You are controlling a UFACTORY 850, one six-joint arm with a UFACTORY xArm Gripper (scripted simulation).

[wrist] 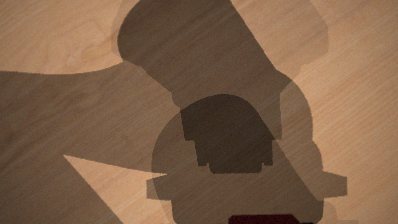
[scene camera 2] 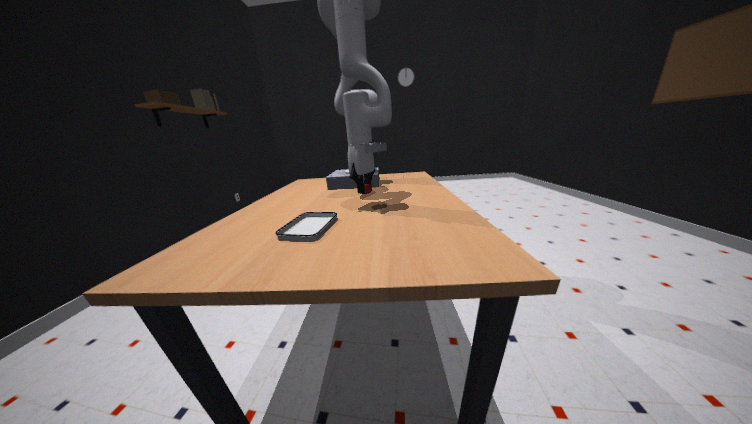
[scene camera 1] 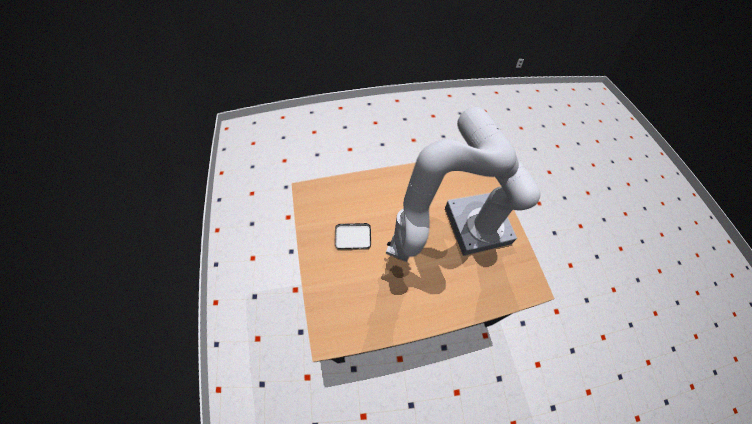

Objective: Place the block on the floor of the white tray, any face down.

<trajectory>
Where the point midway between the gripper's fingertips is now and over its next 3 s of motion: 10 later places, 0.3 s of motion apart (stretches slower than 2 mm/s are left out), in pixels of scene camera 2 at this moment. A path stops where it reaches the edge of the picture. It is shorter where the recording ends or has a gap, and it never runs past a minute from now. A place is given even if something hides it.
The gripper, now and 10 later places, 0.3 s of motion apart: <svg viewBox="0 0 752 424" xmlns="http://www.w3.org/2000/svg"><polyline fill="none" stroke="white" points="365,192 364,190 354,192 331,199 311,207 306,209 306,210 307,215 308,220 309,223 309,224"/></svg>
</trajectory>
